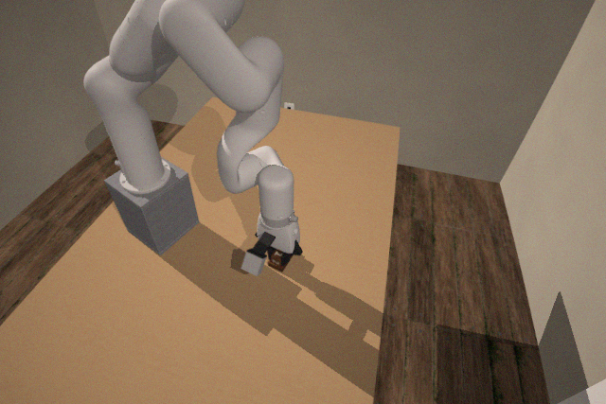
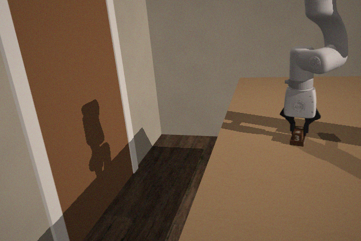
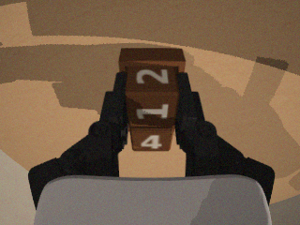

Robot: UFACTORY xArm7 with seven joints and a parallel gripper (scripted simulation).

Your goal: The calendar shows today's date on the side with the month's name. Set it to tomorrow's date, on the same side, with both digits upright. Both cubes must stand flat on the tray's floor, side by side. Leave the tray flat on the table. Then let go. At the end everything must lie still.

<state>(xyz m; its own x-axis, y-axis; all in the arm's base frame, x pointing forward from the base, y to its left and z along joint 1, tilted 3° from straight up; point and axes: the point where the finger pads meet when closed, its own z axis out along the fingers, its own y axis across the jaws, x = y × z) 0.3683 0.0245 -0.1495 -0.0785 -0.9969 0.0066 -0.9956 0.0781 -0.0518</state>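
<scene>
The brown calendar tray lies 2 cm to the left of my hand and 3 cm below it. The rest, counted from my hand: digit cube: 1 cm below.
</scene>
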